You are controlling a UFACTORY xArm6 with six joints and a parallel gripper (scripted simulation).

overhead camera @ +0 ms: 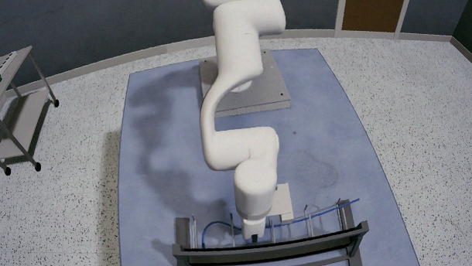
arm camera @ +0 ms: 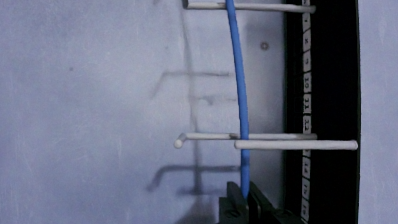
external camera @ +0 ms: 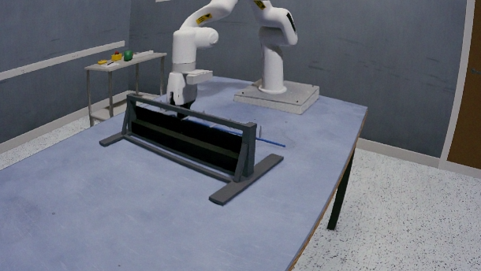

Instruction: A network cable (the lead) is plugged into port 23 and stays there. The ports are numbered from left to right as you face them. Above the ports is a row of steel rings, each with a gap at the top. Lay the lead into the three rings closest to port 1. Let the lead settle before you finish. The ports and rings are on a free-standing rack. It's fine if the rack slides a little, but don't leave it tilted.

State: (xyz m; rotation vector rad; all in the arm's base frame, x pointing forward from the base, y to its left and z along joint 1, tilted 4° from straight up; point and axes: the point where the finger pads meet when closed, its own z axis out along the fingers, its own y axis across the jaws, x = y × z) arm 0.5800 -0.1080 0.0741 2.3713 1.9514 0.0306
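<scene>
Right now the rack is 80 mm ahead of my hand, 30 mm to the left of it and 10 mm below it.
</scene>
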